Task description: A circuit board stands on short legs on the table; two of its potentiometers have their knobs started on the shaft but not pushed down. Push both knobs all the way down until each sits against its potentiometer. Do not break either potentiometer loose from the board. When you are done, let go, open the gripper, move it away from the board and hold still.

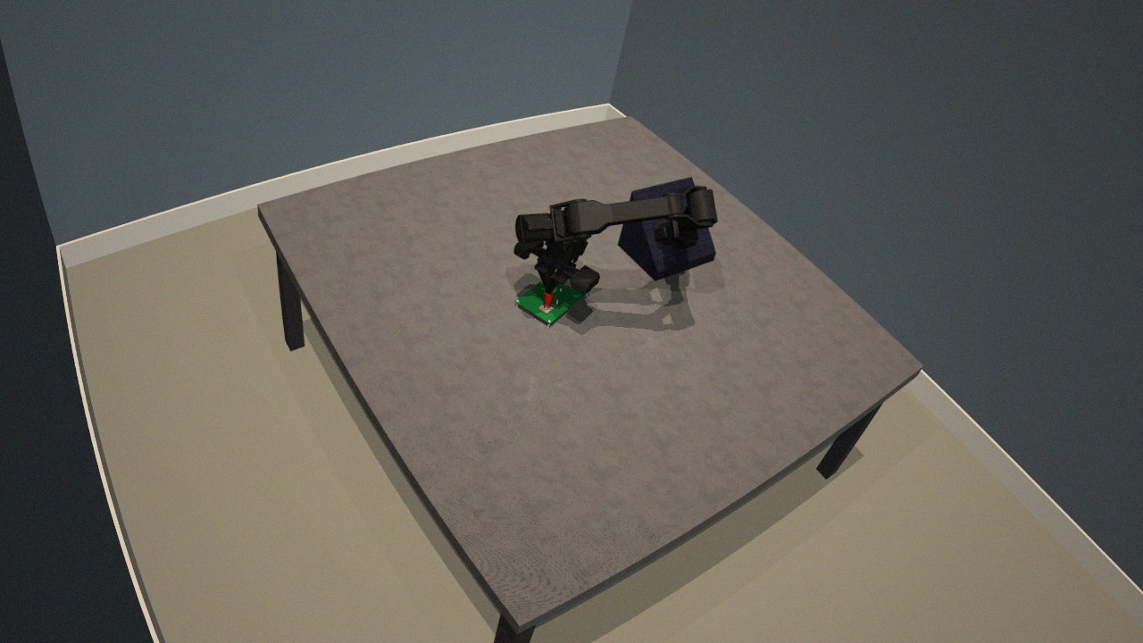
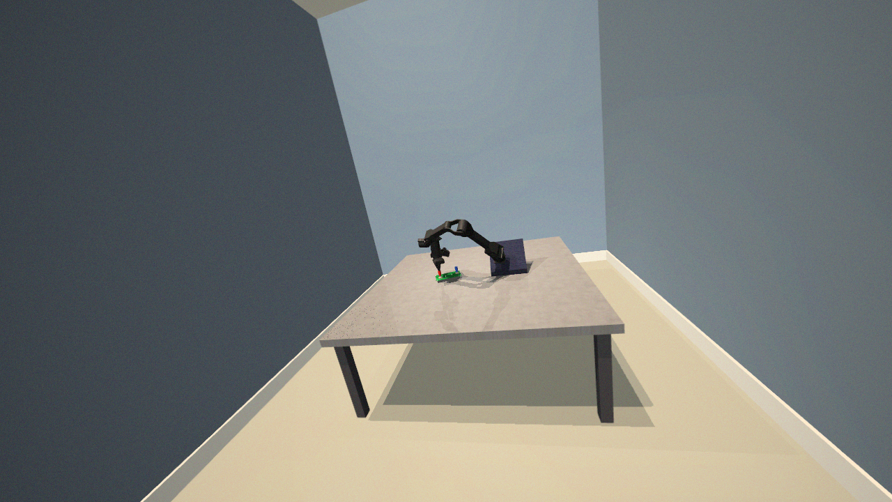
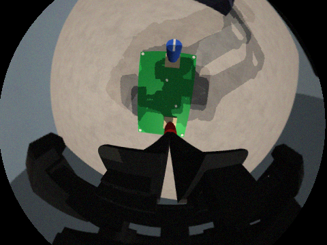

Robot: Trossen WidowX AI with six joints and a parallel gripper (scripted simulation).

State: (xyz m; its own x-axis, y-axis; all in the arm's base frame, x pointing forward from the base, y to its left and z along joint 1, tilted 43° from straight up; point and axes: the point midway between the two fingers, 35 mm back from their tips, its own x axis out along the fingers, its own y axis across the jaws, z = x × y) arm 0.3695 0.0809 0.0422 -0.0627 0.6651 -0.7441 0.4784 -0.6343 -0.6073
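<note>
The red knob is 20 mm below my gripper tip. Round my gripper tip: blue knob 100 mm behind, 50 mm to the right, 10 mm below.
</note>
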